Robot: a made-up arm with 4 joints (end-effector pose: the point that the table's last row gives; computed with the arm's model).
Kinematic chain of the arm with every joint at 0, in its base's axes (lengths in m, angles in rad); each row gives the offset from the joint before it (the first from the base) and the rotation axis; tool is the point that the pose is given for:
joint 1: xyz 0 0 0.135 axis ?
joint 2: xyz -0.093 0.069 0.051 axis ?
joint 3: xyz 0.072 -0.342 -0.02 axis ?
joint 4: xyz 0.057 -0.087 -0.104 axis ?
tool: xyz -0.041 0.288 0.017
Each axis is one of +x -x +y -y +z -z.
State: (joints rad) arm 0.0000 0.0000 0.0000 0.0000
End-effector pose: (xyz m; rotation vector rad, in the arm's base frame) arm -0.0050 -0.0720 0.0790 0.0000 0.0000 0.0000
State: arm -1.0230 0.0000 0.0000 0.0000
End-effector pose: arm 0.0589 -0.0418 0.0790 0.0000 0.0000 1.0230
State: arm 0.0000 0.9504 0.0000 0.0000
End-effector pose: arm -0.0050 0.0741 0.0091 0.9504 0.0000 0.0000
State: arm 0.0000 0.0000 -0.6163 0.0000
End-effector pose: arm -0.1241 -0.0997 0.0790 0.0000 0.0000 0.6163
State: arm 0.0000 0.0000 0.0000 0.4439
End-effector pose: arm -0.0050 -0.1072 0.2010 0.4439 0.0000 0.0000
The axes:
joint 1: -z
joint 2: +x
joint 3: -z
joint 4: +x

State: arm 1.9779 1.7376 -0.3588 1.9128
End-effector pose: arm -0.0105 -0.0653 -0.3535 1.6719 -2.4531 0.9493
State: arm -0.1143 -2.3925 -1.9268 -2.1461
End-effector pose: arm 0.1879 0.0161 0.6288 1.1118 -0.1906 -1.9931
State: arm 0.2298 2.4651 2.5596 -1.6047
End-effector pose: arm 0.0488 0.5522 0.3297 0.5739 2.2134 1.0471
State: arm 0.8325 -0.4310 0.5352 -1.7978
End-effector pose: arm -0.4399 -0.2973 0.0098 -1.9170 1.3306 -0.9512
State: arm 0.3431 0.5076 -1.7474 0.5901
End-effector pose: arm -0.2432 -0.1919 0.0592 0.7558 -0.0586 1.4903
